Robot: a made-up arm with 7 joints. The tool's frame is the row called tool.
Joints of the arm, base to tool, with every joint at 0 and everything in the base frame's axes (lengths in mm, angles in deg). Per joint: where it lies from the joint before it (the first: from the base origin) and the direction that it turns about. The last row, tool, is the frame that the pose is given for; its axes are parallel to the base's.
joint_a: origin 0 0 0 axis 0 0.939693 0.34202
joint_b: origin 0 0 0 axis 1 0 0
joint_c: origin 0 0 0 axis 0 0 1
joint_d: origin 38.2 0 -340.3 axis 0 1 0
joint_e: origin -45.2 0 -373 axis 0 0 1
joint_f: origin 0 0 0 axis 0 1 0
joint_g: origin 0 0 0 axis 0 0 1
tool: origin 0 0 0
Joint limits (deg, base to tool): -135..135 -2.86..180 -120..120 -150..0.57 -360..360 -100..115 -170..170
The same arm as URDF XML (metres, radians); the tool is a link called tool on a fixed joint. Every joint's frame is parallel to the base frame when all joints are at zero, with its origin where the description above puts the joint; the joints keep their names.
<robot name="arm">
  <link name="base_link"/>
  <link name="link1"/>
  <link name="link2"/>
  <link name="link3"/>
  <link name="link4"/>
  <link name="link5"/>
  <link name="link6"/>
  <link name="link7"/>
  <link name="tool"/>
  <joint name="joint_a" type="revolute">
    <parent link="base_link"/>
    <child link="link1"/>
    <origin xyz="0 0 0" rpy="0 0 0"/>
    <axis xyz="0 0.9397 0.342"/>
    <limit lower="-2.3562" upper="2.3562"/>
  </joint>
  <joint name="joint_b" type="revolute">
    <parent link="link1"/>
    <child link="link2"/>
    <origin xyz="0 0 0" rpy="0 0 0"/>
    <axis xyz="1 0 0"/>
    <limit lower="-0.0499" upper="3.1416"/>
  </joint>
  <joint name="joint_c" type="revolute">
    <parent link="link2"/>
    <child link="link3"/>
    <origin xyz="0 0 0" rpy="0 0 0"/>
    <axis xyz="0 0 1"/>
    <limit lower="-2.0944" upper="2.0944"/>
  </joint>
  <joint name="joint_d" type="revolute">
    <parent link="link3"/>
    <child link="link4"/>
    <origin xyz="0.0382 0 -0.3403" rpy="0 0 0"/>
    <axis xyz="0 1 0"/>
    <limit lower="-2.618" upper="0.0099"/>
  </joint>
  <joint name="joint_e" type="revolute">
    <parent link="link4"/>
    <child link="link5"/>
    <origin xyz="-0.0452 0 -0.373" rpy="0 0 0"/>
    <axis xyz="0 0 1"/>
    <limit lower="-6.2832" upper="6.2832"/>
  </joint>
  <joint name="joint_f" type="revolute">
    <parent link="link5"/>
    <child link="link6"/>
    <origin xyz="0 0 0" rpy="0 0 0"/>
    <axis xyz="0 1 0"/>
    <limit lower="-1.7453" upper="2.0071"/>
  </joint>
  <joint name="joint_g" type="revolute">
    <parent link="link6"/>
    <child link="link7"/>
    <origin xyz="0 0 0" rpy="0 0 0"/>
    <axis xyz="0 0 1"/>
    <limit lower="-2.9671" upper="2.9671"/>
  </joint>
  <joint name="tool_fixed" type="fixed">
    <parent link="link7"/>
    <child link="tool"/>
    <origin xyz="0 0 0" rpy="0 0 0"/>
  </joint>
</robot>

